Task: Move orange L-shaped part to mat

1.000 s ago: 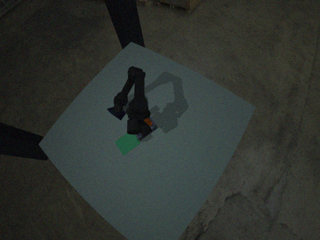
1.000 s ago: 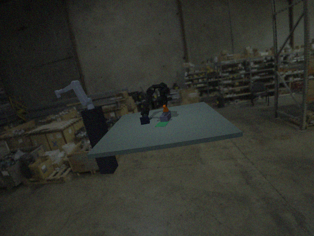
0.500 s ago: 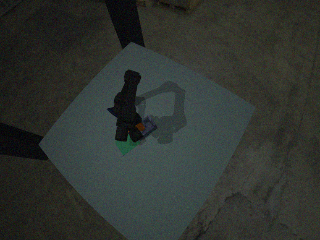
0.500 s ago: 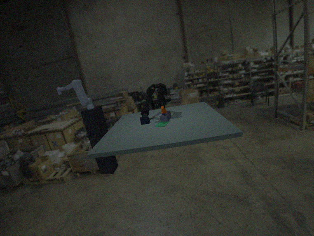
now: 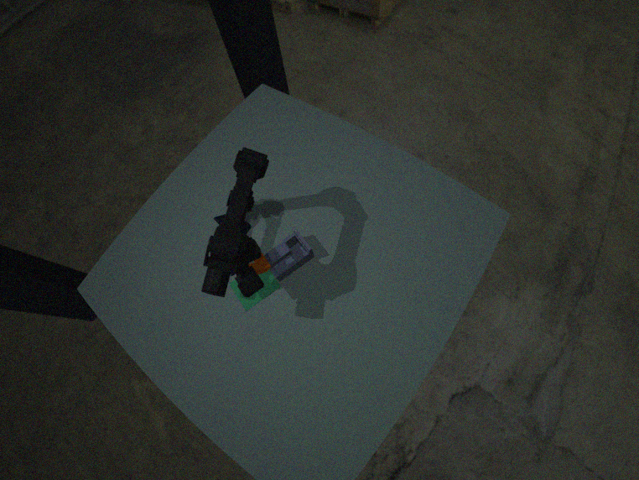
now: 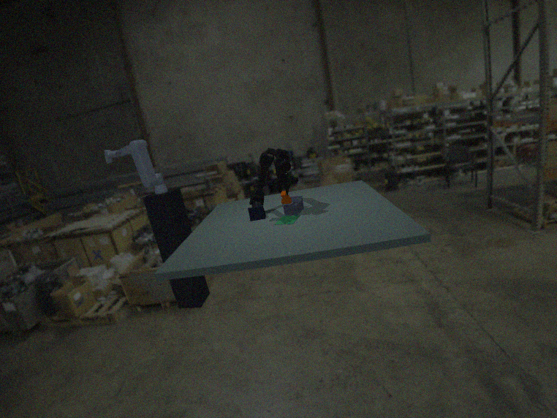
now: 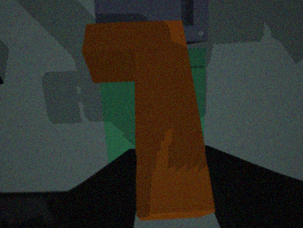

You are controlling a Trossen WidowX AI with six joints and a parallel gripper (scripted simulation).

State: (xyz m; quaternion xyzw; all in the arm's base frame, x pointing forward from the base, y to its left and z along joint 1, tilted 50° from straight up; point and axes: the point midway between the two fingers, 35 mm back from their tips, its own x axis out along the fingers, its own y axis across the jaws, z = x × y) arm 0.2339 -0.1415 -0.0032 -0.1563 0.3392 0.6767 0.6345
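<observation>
My gripper tip is now 170 mm above the green mat, 20 mm to the left of it and 10 mm past it. Round my gripper tip: orange L-shaped part 30 mm to the left, 30 mm below, 10 mm behind.
</observation>
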